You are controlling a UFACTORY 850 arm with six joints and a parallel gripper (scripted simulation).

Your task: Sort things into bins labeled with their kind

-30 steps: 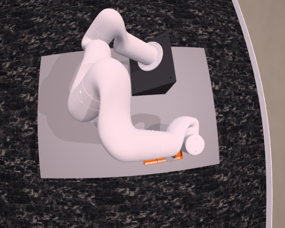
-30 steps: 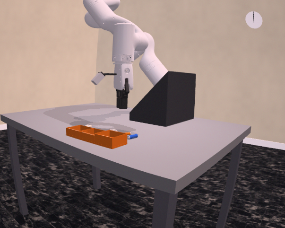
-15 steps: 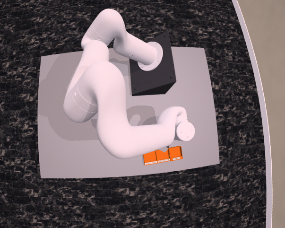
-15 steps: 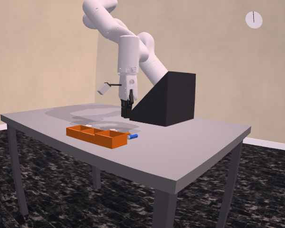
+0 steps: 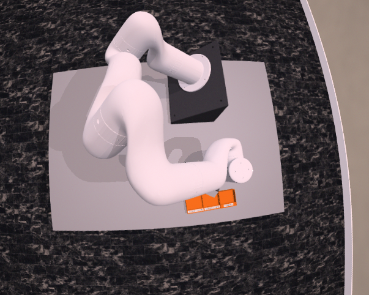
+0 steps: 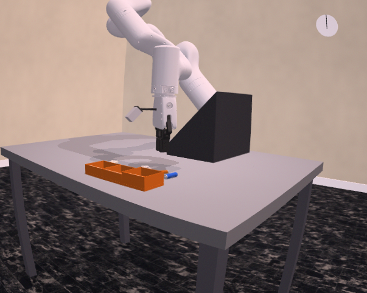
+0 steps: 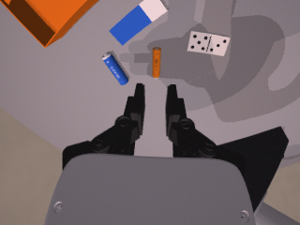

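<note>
The orange battery lies 90 mm below my hand. Also, from my hand: blue-and-white block: 60 mm ahead, 10 mm to the right, 90 mm below; then blue battery: 20 mm ahead, 50 mm to the left, 90 mm below; then white domino: 70 mm to the right, 90 mm below.
</note>
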